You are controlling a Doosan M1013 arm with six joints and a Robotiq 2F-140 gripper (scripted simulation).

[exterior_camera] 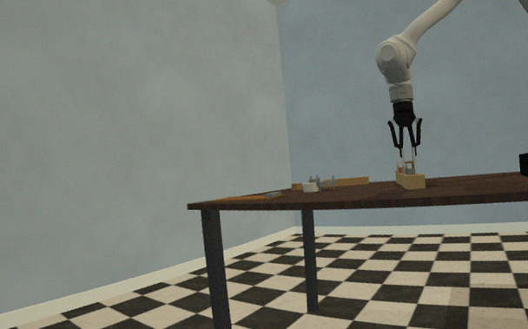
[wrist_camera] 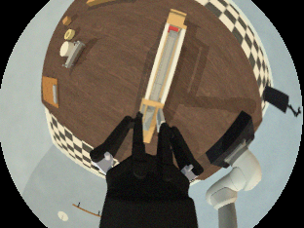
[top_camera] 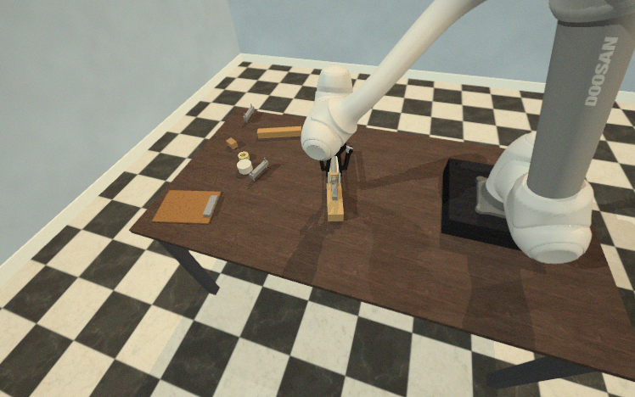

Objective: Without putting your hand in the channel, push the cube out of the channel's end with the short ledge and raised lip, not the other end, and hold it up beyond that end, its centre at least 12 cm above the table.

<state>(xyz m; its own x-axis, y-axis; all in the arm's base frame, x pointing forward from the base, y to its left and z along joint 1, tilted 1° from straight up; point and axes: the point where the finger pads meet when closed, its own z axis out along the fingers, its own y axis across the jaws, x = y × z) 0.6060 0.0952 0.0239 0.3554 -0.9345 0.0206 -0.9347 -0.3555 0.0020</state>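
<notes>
Right now my hand is 50 mm above the grey piece. From my hand the other things lie so: yellow ring (480 mm ahead, 100 mm below, 70 mm to the right); then red cube (220 mm to the right, 80 mm ahead, 50 mm below); then wooden channel (120 mm to the right, 50 mm below, 40 mm ahead).
</notes>
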